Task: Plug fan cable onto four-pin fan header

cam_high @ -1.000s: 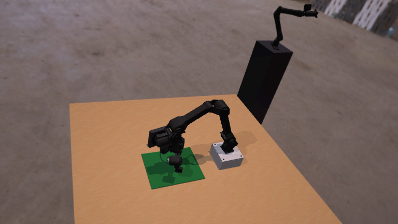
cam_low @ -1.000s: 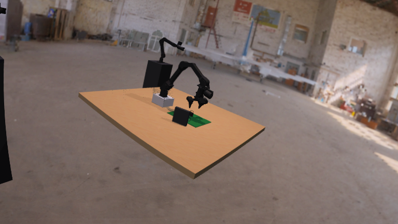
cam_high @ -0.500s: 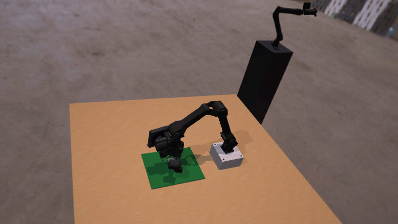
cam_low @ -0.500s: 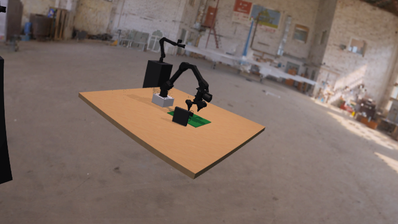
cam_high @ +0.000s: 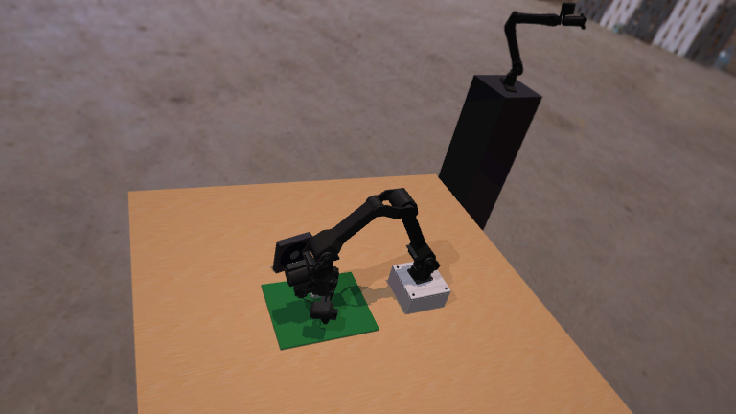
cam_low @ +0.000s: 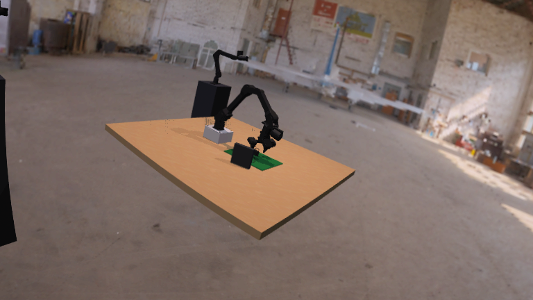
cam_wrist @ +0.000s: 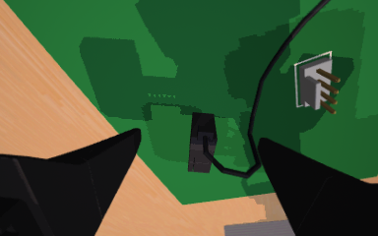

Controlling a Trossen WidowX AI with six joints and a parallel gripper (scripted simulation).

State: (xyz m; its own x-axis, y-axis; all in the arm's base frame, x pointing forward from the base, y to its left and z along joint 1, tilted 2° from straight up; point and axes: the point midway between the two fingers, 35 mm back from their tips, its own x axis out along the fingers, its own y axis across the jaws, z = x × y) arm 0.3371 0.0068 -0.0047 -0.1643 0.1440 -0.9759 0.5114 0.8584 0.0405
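My gripper tip is now 1 cm past the black plug and 1 cm above it. Also, from my gripper tip: black fan: 2 cm ahead, 22 cm to the right, 3 cm above; green board: 4 cm to the right, 4 cm below.
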